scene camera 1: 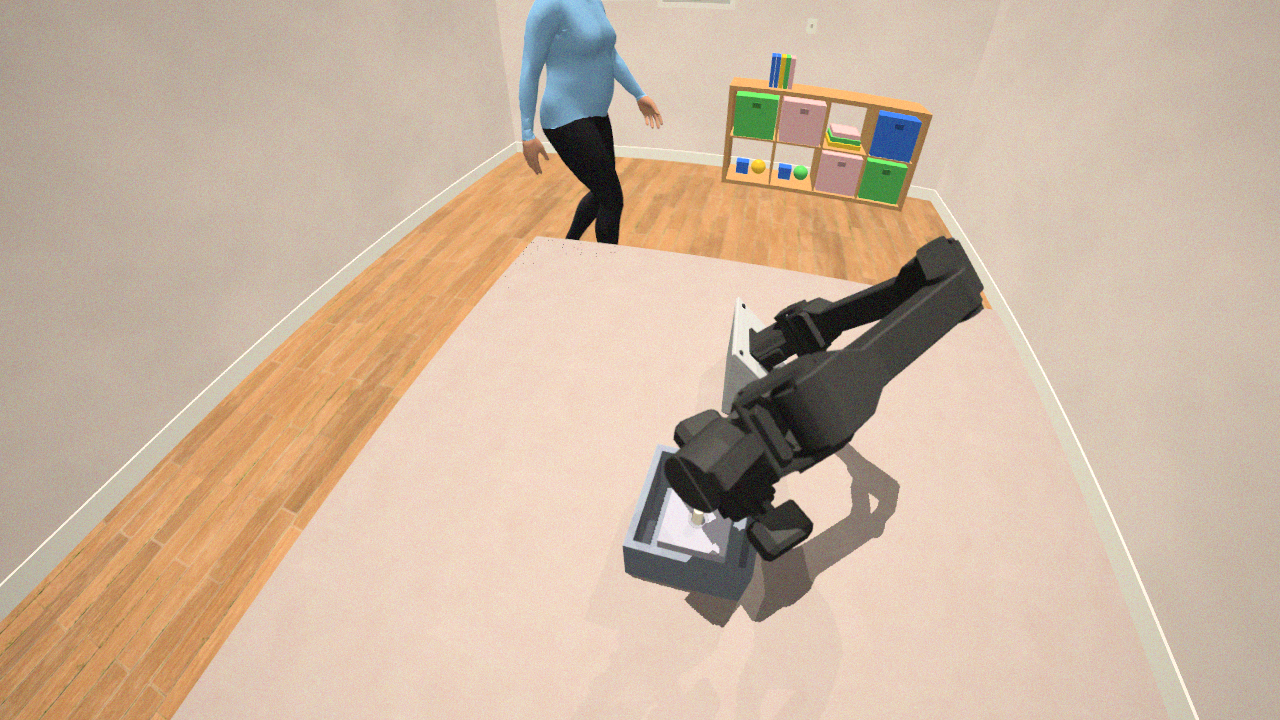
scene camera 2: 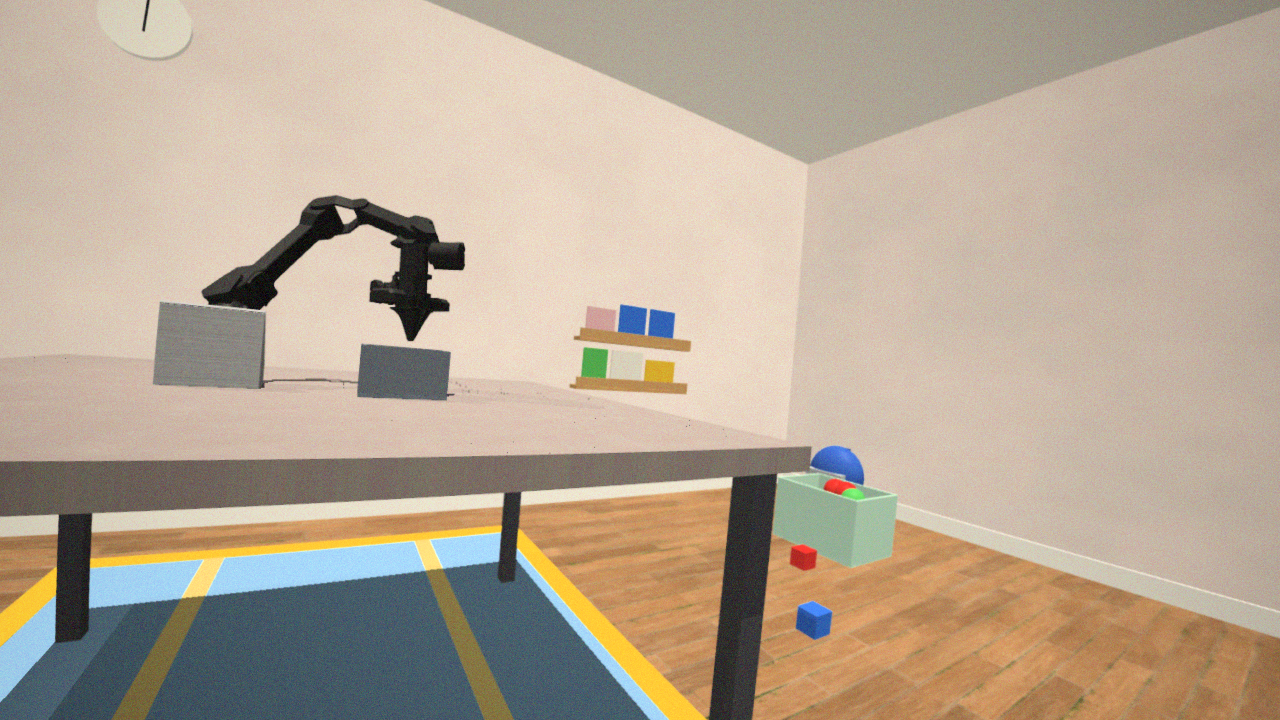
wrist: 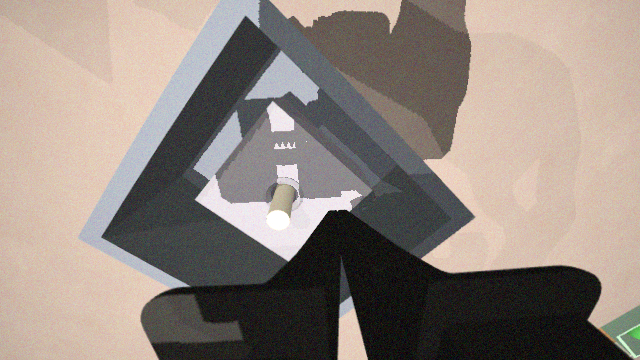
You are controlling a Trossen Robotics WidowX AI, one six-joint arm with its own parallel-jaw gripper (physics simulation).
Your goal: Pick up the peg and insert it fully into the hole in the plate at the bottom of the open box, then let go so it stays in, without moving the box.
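Frame: origin at the arm's base, x ahead, y left, z up, level; millimetres.
Seen in the pictures: gripper, between the fingertips: point(scene camera 1: 725, 515) point(scene camera 2: 410, 341) point(wrist: 337, 218); arm's base, origin of its link: point(scene camera 1: 760, 351) point(scene camera 2: 223, 331).
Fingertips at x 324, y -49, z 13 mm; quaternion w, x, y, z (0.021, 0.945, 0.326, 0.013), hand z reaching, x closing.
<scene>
Offsets run from my fingertips to a thing's top centre. Level surfaces: height alone.
The pale tan peg {dz -24, dx -17, dy -32 mm} point(scene camera 1: 697, 516) point(wrist: 281, 207) stands upright in the round hole near the middle of the white plate {dz -51, dx -18, dy -31 mm} point(scene camera 1: 677, 533) point(wrist: 250, 220), with its upper part showing above the hole; how deep it sits cannot be told. The plate lies at the bottom of the open grey-blue box {dz -14, dx -17, dy -31 mm} point(scene camera 1: 687, 573) point(scene camera 2: 403, 372) point(wrist: 150, 117), whose walls hide the peg in scene camera 2. My black gripper point(scene camera 2: 410, 338) point(wrist: 337, 218) is shut and empty, pointing down just above the box's rim and apart from the peg. In scene camera 1 the arm hides its fingertips.
The arm's base is by a light grey block point(scene camera 1: 741, 353) point(scene camera 2: 210, 346) behind the box. The box stands on the pale table {dz -112 mm} point(scene camera 1: 447, 501) point(scene camera 2: 537, 429). A person point(scene camera 1: 580, 80) stands beyond the table's far edge. A cube shelf point(scene camera 1: 827, 94) stands at the back wall.
</scene>
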